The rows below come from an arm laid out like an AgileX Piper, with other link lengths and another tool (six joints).
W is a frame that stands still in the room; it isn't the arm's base.
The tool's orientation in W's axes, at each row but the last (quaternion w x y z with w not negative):
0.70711 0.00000 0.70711 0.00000
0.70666 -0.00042 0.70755 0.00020
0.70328 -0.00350 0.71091 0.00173
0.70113 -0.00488 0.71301 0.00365
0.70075 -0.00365 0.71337 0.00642
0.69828 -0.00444 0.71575 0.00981
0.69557 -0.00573 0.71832 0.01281
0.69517 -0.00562 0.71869 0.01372
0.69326 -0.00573 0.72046 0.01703
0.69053 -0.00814 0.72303 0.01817
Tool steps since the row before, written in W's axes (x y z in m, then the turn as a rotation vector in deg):
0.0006 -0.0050 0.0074 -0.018 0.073 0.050
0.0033 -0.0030 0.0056 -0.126 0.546 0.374
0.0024 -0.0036 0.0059 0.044 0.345 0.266
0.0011 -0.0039 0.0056 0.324 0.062 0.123
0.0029 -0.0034 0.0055 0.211 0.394 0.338
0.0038 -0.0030 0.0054 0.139 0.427 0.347
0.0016 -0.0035 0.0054 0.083 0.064 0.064
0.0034 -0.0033 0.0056 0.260 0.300 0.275
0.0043 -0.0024 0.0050 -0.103 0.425 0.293
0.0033 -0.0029 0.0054 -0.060 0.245 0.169
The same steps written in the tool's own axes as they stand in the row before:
-0.0074 -0.0050 0.0006 -0.050 0.073 -0.018
-0.0056 -0.0030 0.0033 -0.374 0.546 -0.126
-0.0059 -0.0036 0.0023 -0.267 0.344 0.044
-0.0056 -0.0039 0.0010 -0.129 0.058 0.323
-0.0056 -0.0034 0.0028 -0.340 0.392 0.211
-0.0055 -0.0030 0.0036 -0.347 0.427 0.139
-0.0055 -0.0035 0.0013 -0.066 0.062 0.083
-0.0057 -0.0033 0.0031 -0.280 0.296 0.259
-0.0052 -0.0025 0.0040 -0.282 0.433 -0.100
-0.0056 -0.0029 0.0029 -0.163 0.250 -0.058

